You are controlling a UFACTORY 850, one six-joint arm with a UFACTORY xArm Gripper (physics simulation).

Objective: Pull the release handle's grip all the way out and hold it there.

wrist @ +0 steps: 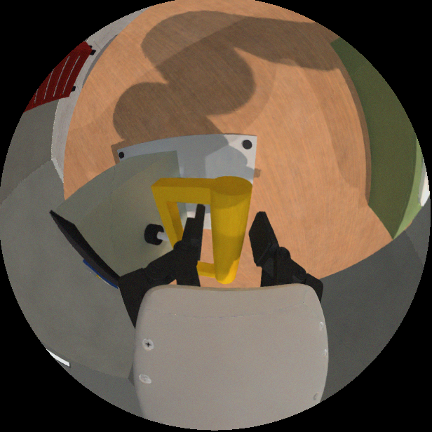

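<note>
The release handle [230,237] is a yellow D-shaped pull with a thick round grip, at the middle of the wrist view. Its grip stands between my fingers. My gripper [228,219] is partly open, with one black finger on each side of the grip. The left finger reaches into the handle's opening, and the right finger stands apart from the grip with a visible gap. A silver rod with a black knob [153,234] shows left of the handle. The handle stands in front of a pale grey-green housing [112,195], which is on a silver base plate [200,145].
The housing has a black edge panel [82,242] at the left, with a blue piece [100,273] beyond it. A green block [382,125] stands along the right of the wooden table [300,110]. A red slatted object [62,77] is at the upper left. Arm shadows cross the table.
</note>
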